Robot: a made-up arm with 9 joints. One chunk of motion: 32 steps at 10 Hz.
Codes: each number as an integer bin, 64 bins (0 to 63) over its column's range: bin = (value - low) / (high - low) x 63, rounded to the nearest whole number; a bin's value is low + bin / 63 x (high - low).
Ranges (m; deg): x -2.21..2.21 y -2.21..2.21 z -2.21..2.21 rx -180..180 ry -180..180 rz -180..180
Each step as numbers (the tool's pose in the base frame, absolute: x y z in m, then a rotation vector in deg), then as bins.
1 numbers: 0.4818 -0.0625 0.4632 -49.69 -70.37 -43.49
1 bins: 38 31 38 23 19 24
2 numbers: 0.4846 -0.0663 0.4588 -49.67 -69.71 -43.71
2 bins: 38 31 38 23 19 24
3 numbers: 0.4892 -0.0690 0.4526 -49.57 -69.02 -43.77
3 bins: 38 31 38 23 19 24
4 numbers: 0.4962 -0.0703 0.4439 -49.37 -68.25 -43.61
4 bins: 39 30 38 23 20 24
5 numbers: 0.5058 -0.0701 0.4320 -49.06 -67.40 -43.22
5 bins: 39 31 38 23 20 24
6 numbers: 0.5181 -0.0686 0.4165 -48.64 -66.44 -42.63
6 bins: 39 31 37 23 20 24
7 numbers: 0.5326 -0.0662 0.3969 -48.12 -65.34 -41.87
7 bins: 39 31 37 23 20 24
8 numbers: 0.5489 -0.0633 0.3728 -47.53 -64.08 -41.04
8 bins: 39 31 37 23 20 24
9 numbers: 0.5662 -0.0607 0.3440 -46.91 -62.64 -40.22
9 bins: 40 31 36 23 21 24
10 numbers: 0.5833 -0.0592 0.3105 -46.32 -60.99 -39.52
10 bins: 40 31 36 23 21 25
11 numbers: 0.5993 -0.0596 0.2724 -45.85 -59.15 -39.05
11 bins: 40 31 35 23 21 25
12 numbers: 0.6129 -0.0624 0.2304 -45.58 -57.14 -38.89
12 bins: 40 31 35 24 22 25
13 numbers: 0.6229 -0.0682 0.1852 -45.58 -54.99 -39.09
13 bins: 40 31 34 24 22 25
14 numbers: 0.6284 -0.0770 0.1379 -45.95 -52.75 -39.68
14 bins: 40 30 33 23 22 25
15 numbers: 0.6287 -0.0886 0.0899 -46.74 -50.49 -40.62
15 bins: 40 30 33 23 23 24
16 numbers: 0.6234 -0.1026 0.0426 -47.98 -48.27 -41.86
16 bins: 40 30 32 23 23 24
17 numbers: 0.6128 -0.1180 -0.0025 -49.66 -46.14 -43.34
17 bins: 40 30 31 23 23 24
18 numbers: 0.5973 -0.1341 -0.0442 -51.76 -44.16 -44.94
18 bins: 40 30 31 22 24 24
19 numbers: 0.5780 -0.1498 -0.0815 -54.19 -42.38 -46.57
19 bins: 40 29 30 22 24 23
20 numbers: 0.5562 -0.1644 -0.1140 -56.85 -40.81 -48.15
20 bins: 39 29 30 22 24 23
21 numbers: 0.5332 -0.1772 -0.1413 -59.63 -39.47 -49.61
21 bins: 39 29 29 21 25 23
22 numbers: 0.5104 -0.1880 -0.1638 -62.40 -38.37 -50.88
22 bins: 39 29 29 21 25 23
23 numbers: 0.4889 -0.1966 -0.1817 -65.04 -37.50 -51.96
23 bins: 38 29 29 20 25 22
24 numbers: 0.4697 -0.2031 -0.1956 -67.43 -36.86 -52.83
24 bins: 38 29 29 20 25 22
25 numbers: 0.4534 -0.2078 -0.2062 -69.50 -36.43 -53.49
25 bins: 38 29 29 19 25 22
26 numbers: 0.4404 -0.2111 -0.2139 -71.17 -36.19 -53.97
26 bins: 38 28 28 19 25 22
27 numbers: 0.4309 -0.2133 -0.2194 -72.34 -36.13 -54.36
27 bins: 38 28 28 19 25 22
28 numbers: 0.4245 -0.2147 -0.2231 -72.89 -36.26 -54.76
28 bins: 38 28 28 19 25 22
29 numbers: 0.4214 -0.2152 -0.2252 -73.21 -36.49 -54.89
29 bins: 38 28 28 19 25 22
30 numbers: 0.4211 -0.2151 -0.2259 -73.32 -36.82 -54.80
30 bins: 38 28 28 19 25 22
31 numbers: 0.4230 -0.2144 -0.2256 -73.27 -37.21 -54.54
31 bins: 38 28 28 19 25 22
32 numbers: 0.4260 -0.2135 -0.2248 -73.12 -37.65 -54.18
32 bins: 38 28 28 19 25 22
